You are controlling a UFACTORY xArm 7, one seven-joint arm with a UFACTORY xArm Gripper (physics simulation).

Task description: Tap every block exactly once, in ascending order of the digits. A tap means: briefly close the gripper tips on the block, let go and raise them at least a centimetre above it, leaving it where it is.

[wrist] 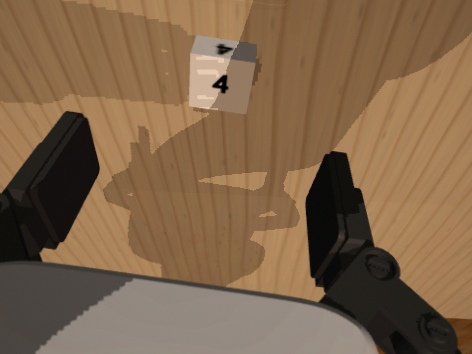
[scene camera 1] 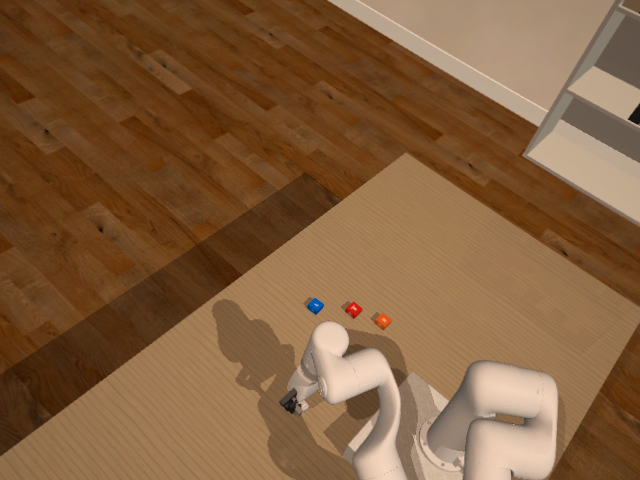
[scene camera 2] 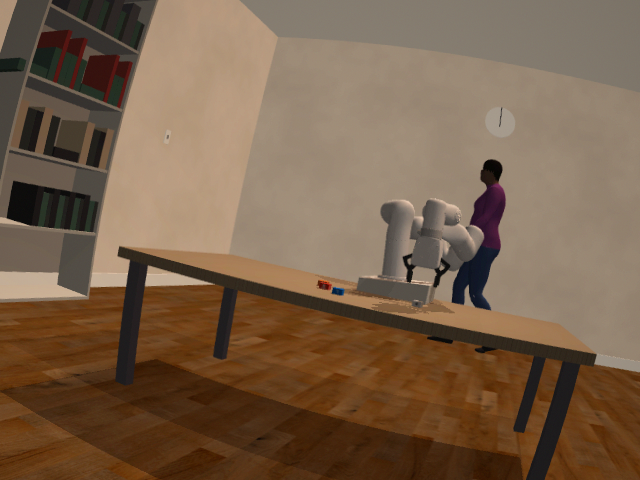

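The white block [scene camera 2: 417,303] [wrist: 220,82] shows a black 4 on its top and on one side. It rests on the table below my gripper [scene camera 2: 422,283] [wrist: 207,135], which is open and empty, raised clear above the block. In scene camera 1 my gripper [scene camera 1: 293,402] is small and I cannot clearly make out the white block there. A blue block [scene camera 1: 315,305] [scene camera 2: 338,291], a red block [scene camera 1: 353,310] [scene camera 2: 325,285] and an orange block [scene camera 1: 383,320] lie apart in a loose row. Their digits are too small to read. In scene camera 2 the red and orange blocks overlap.
The blocks are on the wooden table [scene camera 1: 439,232] [scene camera 2: 206,263]. The arm's base stands on a pale plate [scene camera 2: 390,289] behind the gripper in scene camera 2. The arm's shadow falls around the white block. A bookshelf and a standing person are in the background.
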